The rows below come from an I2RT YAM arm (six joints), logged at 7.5 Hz.
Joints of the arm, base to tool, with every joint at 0 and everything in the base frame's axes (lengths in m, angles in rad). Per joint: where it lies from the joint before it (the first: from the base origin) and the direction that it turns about. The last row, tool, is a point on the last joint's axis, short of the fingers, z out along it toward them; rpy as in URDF.
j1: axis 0 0 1 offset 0 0 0.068
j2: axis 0 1 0 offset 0.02 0.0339 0.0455
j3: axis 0 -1 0 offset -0.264 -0.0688 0
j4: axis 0 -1 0 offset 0.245 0.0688 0.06
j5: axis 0 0 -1 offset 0.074 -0.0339 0.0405
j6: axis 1 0 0 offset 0.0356 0 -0.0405
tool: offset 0 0 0 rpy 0 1.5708 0
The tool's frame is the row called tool.
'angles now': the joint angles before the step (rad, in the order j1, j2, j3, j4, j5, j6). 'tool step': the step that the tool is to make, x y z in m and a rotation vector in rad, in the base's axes. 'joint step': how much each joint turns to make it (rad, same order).
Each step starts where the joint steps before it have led.
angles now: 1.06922, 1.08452, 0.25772, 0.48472, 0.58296, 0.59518
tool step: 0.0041, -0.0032, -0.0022, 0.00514, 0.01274, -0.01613
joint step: -0.02741, 0.00441, -0.00464, 0.00142, -0.01523, 0.01071
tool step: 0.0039, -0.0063, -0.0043, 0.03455, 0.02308, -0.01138
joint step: -0.03831, -0.00302, -0.02147, 0.01988, -0.03820, 0.03073
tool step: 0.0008, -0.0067, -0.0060, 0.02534, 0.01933, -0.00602
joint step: -0.02638, -0.00716, -0.03061, 0.02199, -0.02941, 0.02446
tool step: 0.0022, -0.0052, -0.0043, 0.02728, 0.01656, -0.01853
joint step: -0.02735, 0.00241, -0.01991, 0.02224, -0.01828, 0.02764
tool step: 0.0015, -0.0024, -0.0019, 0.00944, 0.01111, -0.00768
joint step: -0.01556, 0.00184, -0.00626, 0.00357, -0.01241, 0.01229
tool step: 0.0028, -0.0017, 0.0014, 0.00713, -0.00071, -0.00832
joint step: -0.01862, -0.00316, 0.00309, -0.00011, -0.01095, -0.00005
